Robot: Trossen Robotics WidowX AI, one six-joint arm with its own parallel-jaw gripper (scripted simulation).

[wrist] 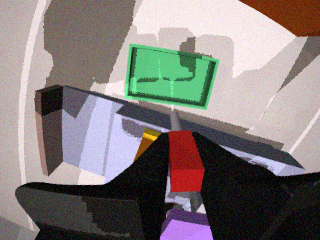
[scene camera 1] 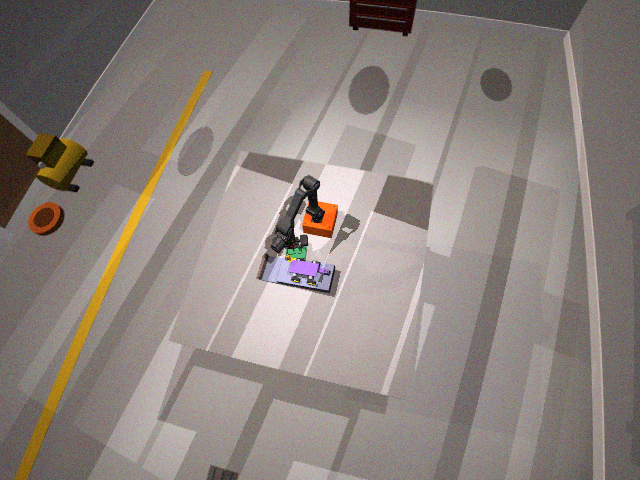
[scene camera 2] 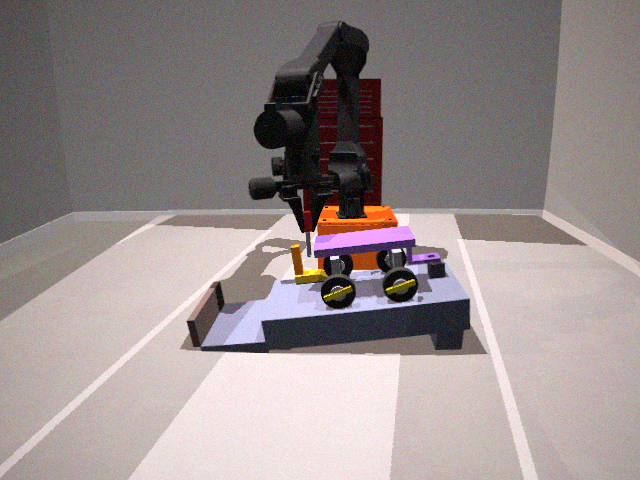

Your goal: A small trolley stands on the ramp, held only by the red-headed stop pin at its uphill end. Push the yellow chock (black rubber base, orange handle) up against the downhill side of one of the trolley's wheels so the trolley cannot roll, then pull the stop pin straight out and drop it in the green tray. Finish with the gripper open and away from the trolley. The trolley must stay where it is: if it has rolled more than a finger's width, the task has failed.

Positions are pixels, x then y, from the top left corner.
Labels:
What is my gripper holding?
A red-headed stop pin.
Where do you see a brown stop board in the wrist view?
49, 101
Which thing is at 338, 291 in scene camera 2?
A trolley wheel.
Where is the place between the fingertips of my gripper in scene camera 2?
307, 232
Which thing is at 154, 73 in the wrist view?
A green tray.

